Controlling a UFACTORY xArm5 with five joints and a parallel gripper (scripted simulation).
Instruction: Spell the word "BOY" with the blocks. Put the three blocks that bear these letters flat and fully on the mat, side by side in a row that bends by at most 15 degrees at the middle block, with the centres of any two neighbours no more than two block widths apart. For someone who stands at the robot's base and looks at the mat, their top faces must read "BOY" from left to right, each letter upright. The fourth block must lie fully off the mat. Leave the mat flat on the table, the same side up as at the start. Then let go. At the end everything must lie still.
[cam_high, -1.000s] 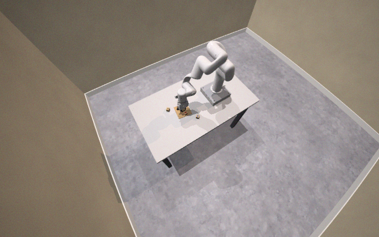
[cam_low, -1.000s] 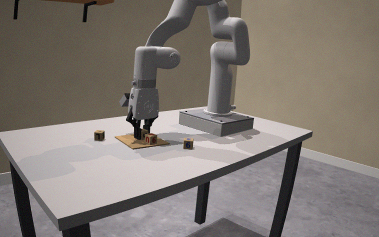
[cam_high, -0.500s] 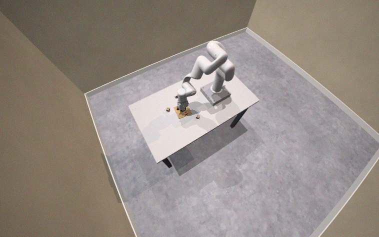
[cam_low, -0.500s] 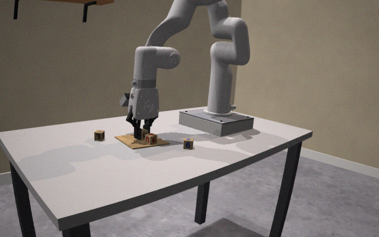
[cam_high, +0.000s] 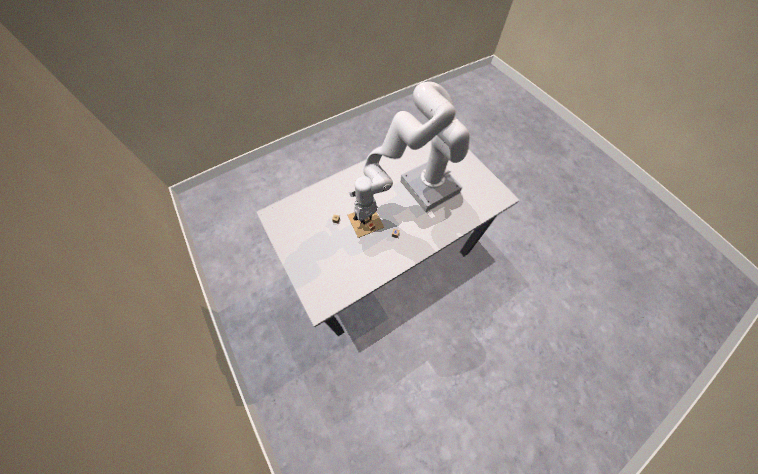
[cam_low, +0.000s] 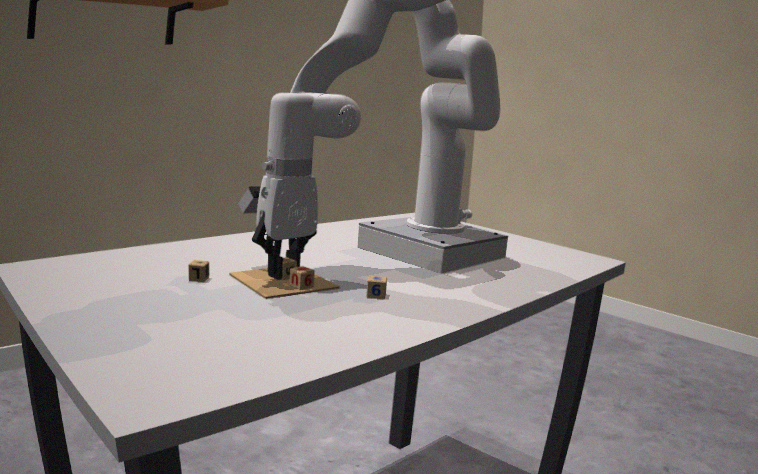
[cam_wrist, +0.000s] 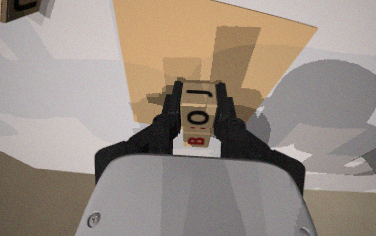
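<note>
Now: hand 1 cm above the wooden block. Also, from my hand: tan mat 3 cm below.
</note>
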